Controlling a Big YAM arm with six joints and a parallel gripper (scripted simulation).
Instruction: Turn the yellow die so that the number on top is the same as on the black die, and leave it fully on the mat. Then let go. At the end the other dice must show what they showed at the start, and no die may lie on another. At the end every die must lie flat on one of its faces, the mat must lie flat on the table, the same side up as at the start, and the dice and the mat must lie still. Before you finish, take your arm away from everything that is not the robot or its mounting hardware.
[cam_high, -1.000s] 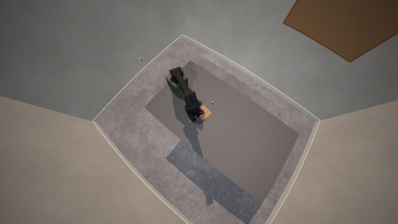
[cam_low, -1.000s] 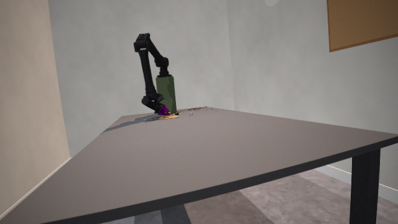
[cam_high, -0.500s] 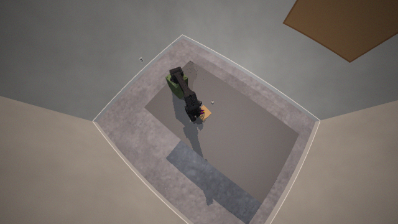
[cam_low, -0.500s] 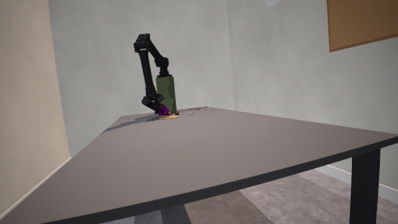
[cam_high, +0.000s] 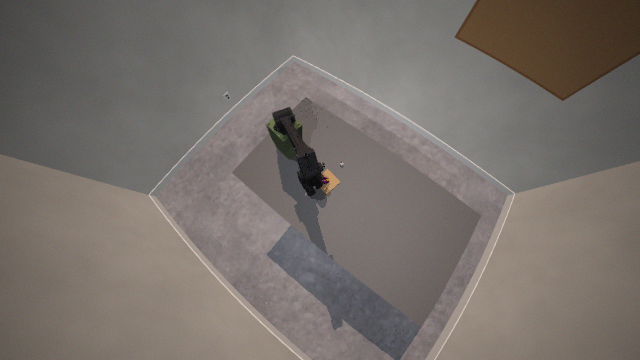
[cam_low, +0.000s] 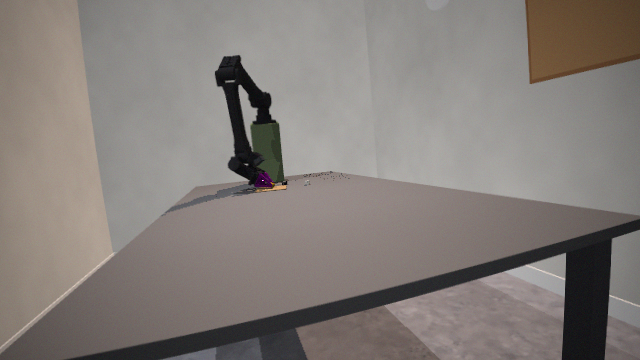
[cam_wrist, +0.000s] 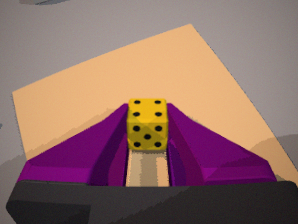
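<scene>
Now: hand right at the yellow die. Also, from my hand: orange mat (2 cm below); then white die (3 cm ahead, 17 cm to the left, 1 cm below); then black die (8 cm behind, 10 cm to the left, 1 cm below).
</scene>
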